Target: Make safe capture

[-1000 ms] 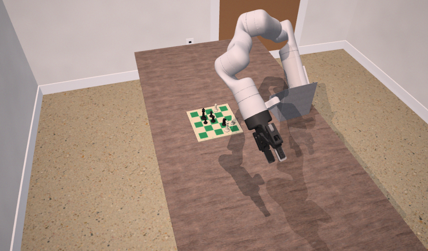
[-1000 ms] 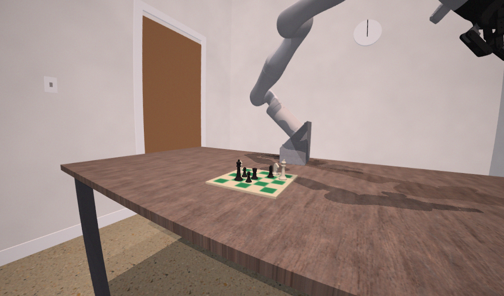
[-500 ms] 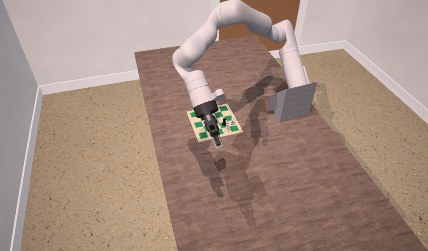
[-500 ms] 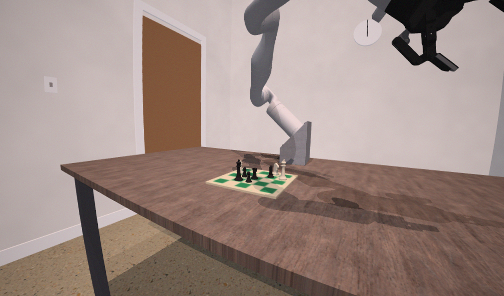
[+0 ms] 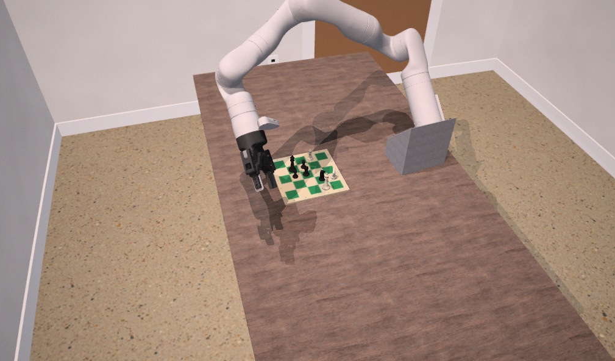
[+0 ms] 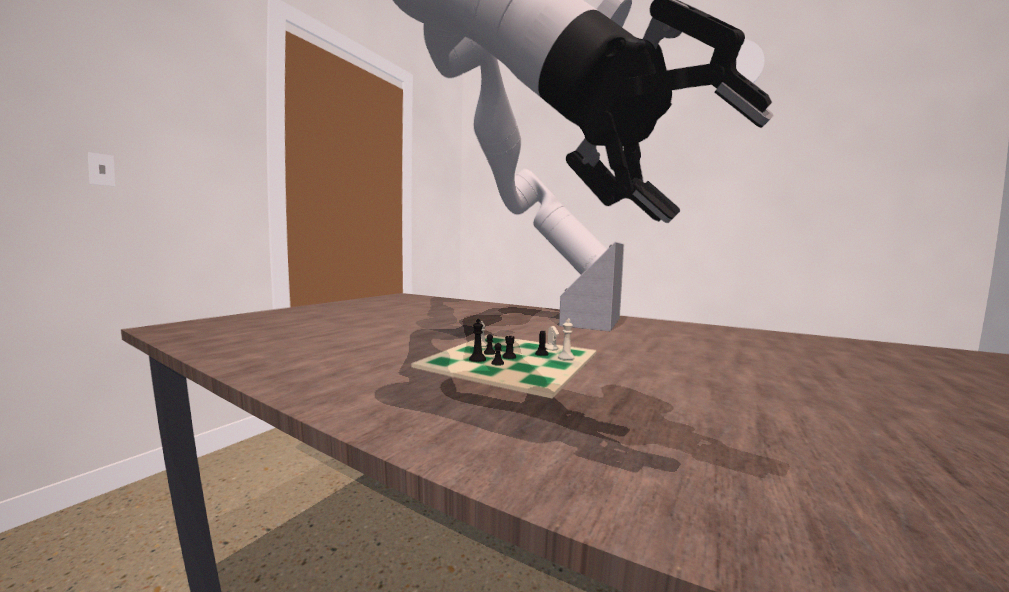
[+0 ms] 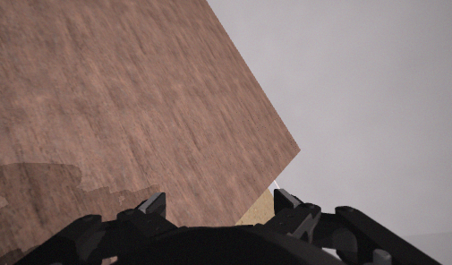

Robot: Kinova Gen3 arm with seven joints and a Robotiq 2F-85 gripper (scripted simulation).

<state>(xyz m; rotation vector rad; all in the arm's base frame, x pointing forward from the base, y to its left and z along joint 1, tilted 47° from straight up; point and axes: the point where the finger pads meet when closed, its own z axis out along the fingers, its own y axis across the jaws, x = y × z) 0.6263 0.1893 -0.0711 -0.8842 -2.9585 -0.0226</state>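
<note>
Now: the white pawn 25 cm behind my hand, 31 cm to the right of it and 21 cm below it. Also, from my hand: cream chessboard 21 cm behind, 24 cm to the right, 23 cm below; then black king 17 cm behind, 28 cm to the right, 20 cm below.
</note>
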